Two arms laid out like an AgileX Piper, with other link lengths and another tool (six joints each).
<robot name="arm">
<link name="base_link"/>
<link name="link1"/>
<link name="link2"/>
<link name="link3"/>
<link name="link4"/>
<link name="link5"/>
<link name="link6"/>
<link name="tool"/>
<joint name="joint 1" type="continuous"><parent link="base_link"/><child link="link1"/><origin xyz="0.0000 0.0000 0.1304" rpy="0.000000 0.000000 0.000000"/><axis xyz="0 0 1"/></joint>
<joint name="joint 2" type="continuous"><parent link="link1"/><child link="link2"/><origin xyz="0.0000 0.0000 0.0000" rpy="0.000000 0.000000 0.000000"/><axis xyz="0 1 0"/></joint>
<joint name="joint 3" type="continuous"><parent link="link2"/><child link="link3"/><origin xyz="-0.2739 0.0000 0.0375" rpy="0.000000 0.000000 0.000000"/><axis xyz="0 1 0"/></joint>
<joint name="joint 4" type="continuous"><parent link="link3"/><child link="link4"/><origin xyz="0.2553 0.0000 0.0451" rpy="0.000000 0.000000 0.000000"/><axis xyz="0.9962 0 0.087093"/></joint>
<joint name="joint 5" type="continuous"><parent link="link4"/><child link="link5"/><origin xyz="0.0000 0.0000 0.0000" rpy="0.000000 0.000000 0.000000"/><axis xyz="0 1 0"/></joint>
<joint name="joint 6" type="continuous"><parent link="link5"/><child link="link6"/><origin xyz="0.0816 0.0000 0.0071" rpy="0.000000 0.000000 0.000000"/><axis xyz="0.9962 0 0.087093"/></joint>
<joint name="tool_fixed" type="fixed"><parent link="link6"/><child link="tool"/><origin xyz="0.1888 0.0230 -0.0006" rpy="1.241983 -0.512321 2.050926"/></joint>
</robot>
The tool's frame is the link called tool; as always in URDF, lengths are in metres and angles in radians. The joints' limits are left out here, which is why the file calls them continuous.
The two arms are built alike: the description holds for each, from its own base.
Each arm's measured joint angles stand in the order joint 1, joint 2, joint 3, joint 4, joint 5, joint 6.
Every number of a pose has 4 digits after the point. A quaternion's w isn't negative.
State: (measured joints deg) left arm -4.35 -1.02 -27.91 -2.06 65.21 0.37; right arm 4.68 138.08 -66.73 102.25 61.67 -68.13
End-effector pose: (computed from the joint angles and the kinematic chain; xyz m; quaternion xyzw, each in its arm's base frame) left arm 0.1500 0.0027 0.1708 0.6976 0.4162 0.5522 0.1875; right arm 0.4155 0.2814 -0.0185 -0.6958 -0.2016 -0.4871 0.4878
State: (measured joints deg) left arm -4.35 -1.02 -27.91 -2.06 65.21 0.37; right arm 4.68 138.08 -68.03 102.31 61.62 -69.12
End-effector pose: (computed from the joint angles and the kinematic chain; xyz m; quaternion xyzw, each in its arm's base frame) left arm 0.1500 0.0027 0.1708 0.6976 0.4162 0.5522 0.1875; right arm 0.4222 0.2819 -0.0141 -0.6869 -0.2134 -0.4986 0.4838
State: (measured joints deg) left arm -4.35 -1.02 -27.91 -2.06 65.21 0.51; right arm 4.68 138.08 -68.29 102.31 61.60 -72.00
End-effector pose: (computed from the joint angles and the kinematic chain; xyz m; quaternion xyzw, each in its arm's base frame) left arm 0.1500 0.0027 0.1708 0.6980 0.4152 0.5526 0.1871; right arm 0.4225 0.2820 -0.0141 -0.6762 -0.2349 -0.5094 0.4776
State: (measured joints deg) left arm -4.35 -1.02 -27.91 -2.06 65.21 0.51; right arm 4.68 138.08 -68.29 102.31 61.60 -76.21
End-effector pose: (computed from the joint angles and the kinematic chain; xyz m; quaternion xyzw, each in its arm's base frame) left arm 0.1500 0.0027 0.1708 0.6980 0.4152 0.5526 0.1871; right arm 0.4210 0.2819 -0.0155 -0.6614 -0.2647 -0.5224 0.4687
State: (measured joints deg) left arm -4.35 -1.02 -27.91 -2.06 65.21 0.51; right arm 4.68 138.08 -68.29 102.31 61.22 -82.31
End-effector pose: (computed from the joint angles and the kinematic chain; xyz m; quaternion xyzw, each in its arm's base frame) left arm 0.1500 0.0027 0.1708 0.6980 0.4152 0.5526 0.1871; right arm 0.4196 0.2811 -0.0194 -0.6404 -0.3076 -0.5393 0.4522
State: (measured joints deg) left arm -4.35 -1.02 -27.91 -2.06 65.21 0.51; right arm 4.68 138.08 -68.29 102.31 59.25 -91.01
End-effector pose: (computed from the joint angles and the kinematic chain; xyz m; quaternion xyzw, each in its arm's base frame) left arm 0.1500 0.0027 0.1708 0.6980 0.4152 0.5526 0.1871; right arm 0.4202 0.2769 -0.0309 -0.6150 -0.3700 -0.5573 0.4176
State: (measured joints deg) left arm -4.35 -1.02 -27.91 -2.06 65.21 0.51; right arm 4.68 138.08 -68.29 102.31 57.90 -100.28
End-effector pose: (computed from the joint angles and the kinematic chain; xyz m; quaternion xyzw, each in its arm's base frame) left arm 0.1500 0.0027 0.1708 0.6980 0.4152 0.5526 0.1871; right arm 0.4202 0.2732 -0.0402 -0.5802 -0.4339 -0.5726 0.3838
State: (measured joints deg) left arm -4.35 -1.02 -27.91 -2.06 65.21 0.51; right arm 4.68 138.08 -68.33 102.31 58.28 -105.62
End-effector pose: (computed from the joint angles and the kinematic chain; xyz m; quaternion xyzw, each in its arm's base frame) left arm 0.1500 0.0027 0.1708 0.6980 0.4152 0.5526 0.1871; right arm 0.4189 0.2733 -0.0410 -0.5520 -0.4675 -0.5828 0.3702
